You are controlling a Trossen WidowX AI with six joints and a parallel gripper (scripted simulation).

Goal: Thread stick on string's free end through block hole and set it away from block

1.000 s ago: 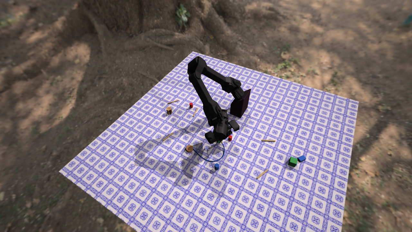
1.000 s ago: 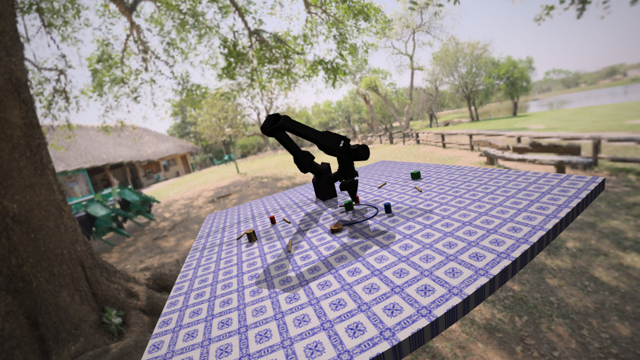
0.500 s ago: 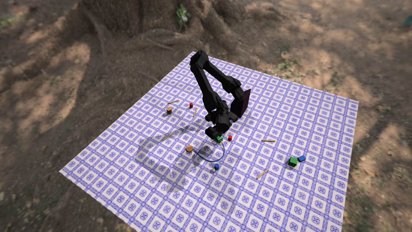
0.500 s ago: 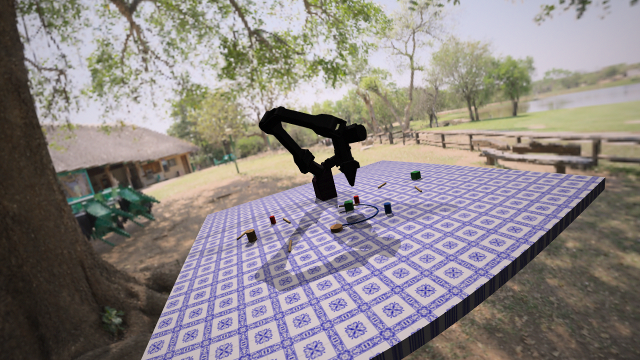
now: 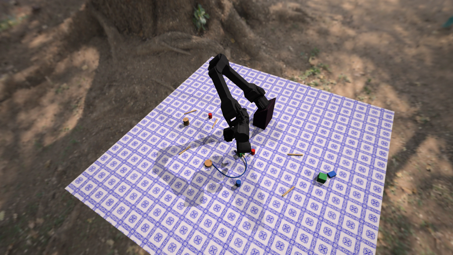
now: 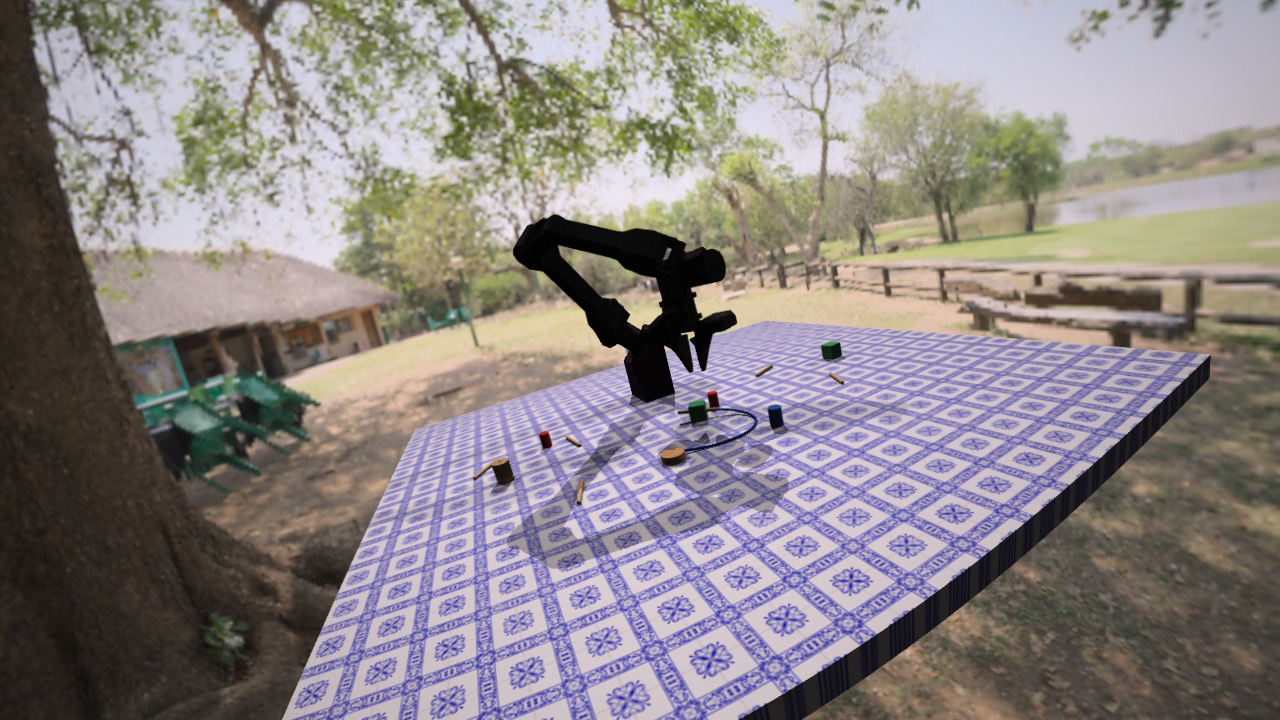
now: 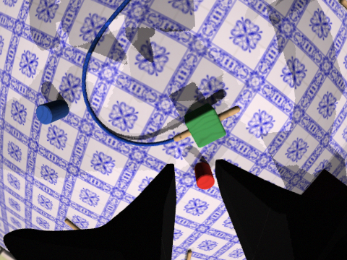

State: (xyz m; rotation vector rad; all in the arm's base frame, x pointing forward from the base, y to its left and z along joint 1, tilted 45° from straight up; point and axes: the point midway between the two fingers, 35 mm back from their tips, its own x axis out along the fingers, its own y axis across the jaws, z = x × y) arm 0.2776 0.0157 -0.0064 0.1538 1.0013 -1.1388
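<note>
Right now my gripper tip is 1 cm past the thin stick and 8 cm above it. The rest, counted from my gripper tip: round wooden button 13 cm ahead, 12 cm to the right, 9 cm below; blue cylinder 14 cm ahead, 7 cm to the left, 8 cm below; string 2 cm to the left, 8 cm below.
</note>
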